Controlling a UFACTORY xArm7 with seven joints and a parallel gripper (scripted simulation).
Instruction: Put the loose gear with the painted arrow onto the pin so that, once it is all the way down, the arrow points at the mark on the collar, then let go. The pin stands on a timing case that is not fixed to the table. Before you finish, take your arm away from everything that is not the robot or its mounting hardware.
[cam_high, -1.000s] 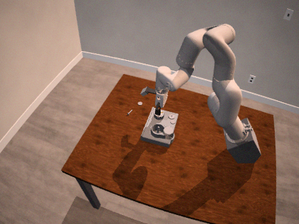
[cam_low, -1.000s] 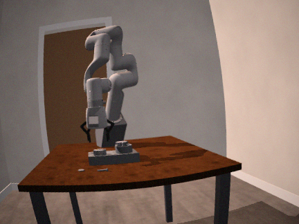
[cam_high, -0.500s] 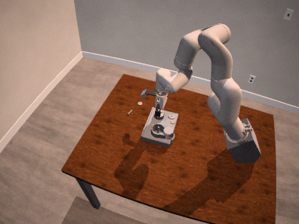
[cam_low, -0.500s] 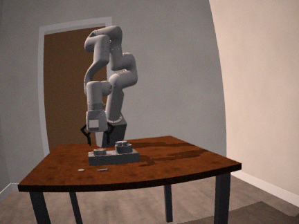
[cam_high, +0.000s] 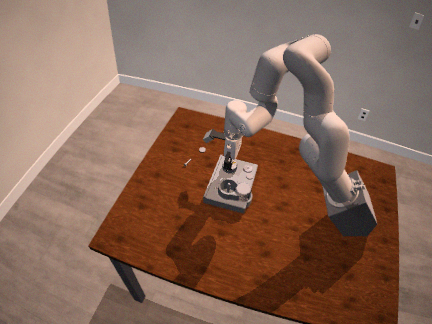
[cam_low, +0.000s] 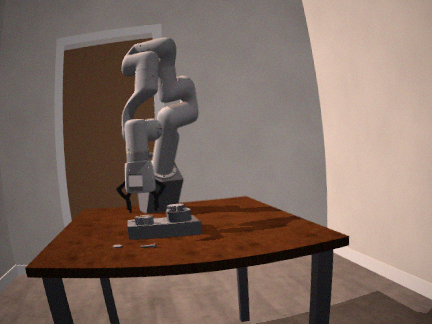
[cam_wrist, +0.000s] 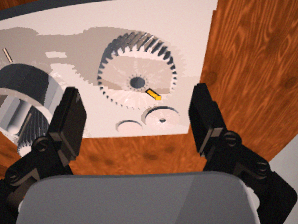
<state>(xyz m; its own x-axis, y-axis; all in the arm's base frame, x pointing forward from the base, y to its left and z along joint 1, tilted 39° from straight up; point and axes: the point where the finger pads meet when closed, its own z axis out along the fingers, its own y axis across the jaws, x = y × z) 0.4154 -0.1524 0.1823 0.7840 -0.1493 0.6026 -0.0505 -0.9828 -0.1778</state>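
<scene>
Right now the toothed gear is 40 mm below my hand. Round my hand: small bolt (190 mm ahead, 90 mm below); washer (150 mm ahead, 100 mm to the right, 90 mm below).
</scene>
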